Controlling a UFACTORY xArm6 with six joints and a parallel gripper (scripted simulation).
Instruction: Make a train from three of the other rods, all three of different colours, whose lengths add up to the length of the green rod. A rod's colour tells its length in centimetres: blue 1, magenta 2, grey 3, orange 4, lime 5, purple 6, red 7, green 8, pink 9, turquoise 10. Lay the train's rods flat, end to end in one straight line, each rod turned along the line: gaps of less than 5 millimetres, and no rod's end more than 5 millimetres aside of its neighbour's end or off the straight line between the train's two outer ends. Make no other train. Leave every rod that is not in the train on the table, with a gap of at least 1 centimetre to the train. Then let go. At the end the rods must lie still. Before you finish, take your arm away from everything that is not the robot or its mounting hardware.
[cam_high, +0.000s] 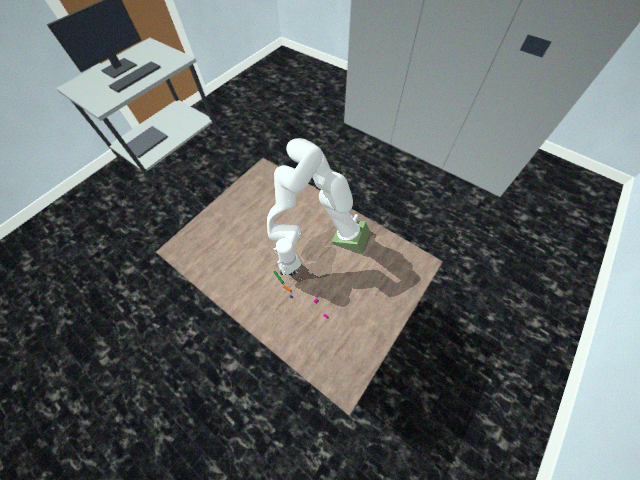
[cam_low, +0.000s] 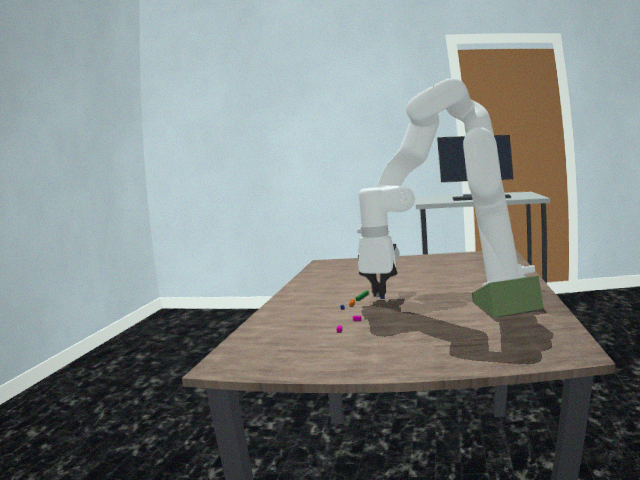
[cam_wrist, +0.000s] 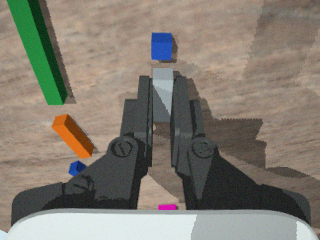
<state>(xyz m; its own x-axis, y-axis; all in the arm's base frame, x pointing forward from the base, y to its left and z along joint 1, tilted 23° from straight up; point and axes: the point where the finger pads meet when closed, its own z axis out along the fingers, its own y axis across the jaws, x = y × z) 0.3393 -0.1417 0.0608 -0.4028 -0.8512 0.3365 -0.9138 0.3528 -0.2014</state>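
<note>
My hand is 20 mm above the grey rod. From my hand the other things lie so: green rod: 50 mm to the right, 50 mm ahead, 30 mm below; then orange rod: 80 mm ahead, 30 mm below, 20 mm to the left.
</note>
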